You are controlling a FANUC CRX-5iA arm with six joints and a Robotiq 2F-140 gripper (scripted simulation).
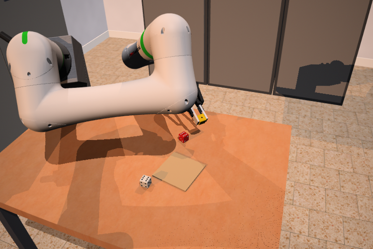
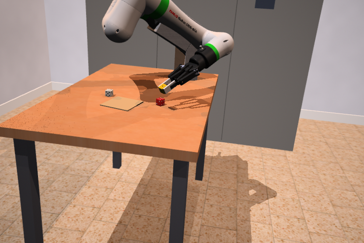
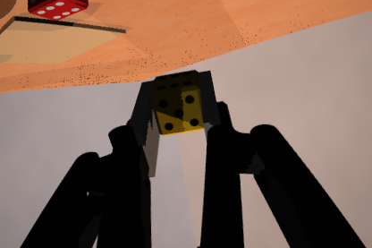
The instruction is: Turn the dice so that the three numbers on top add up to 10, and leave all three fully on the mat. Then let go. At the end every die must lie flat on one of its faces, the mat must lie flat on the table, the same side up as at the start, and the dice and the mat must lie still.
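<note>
Now: the red die 5 cm behind my hand, 3 cm to the right of it and 9 cm below it. From my hand the other things lie so: white die: 13 cm behind, 29 cm to the right, 9 cm below; yellow die: 1 cm ahead, 1 cm to the right, 1 cm below; tan mat: 4 cm behind, 20 cm to the right, 11 cm below.
</note>
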